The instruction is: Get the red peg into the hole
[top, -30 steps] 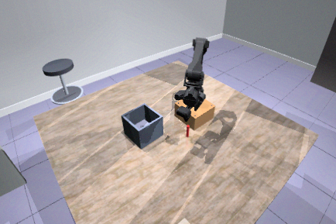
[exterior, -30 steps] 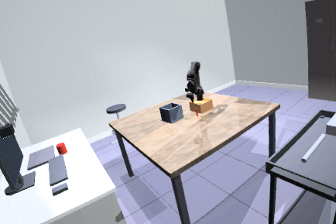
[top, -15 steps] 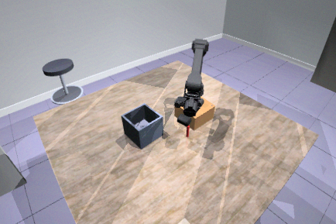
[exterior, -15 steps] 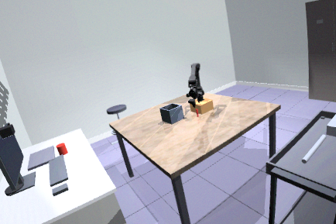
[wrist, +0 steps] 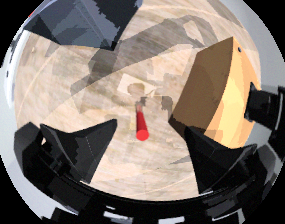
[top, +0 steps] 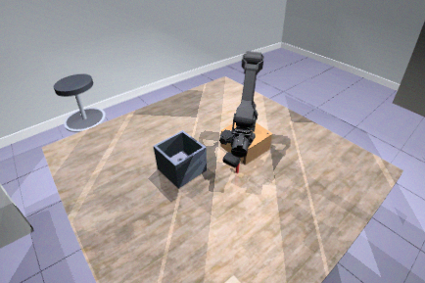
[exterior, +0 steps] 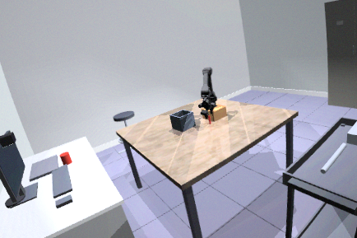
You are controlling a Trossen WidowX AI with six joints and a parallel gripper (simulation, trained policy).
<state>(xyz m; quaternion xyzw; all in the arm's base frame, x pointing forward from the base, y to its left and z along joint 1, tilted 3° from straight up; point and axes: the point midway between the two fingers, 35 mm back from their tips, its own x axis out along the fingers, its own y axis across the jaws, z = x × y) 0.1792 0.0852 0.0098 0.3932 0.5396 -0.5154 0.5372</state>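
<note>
Right now the red peg is 1 cm ahead of my gripper tip, 1 cm to the left of it and 3 cm below it.
</note>
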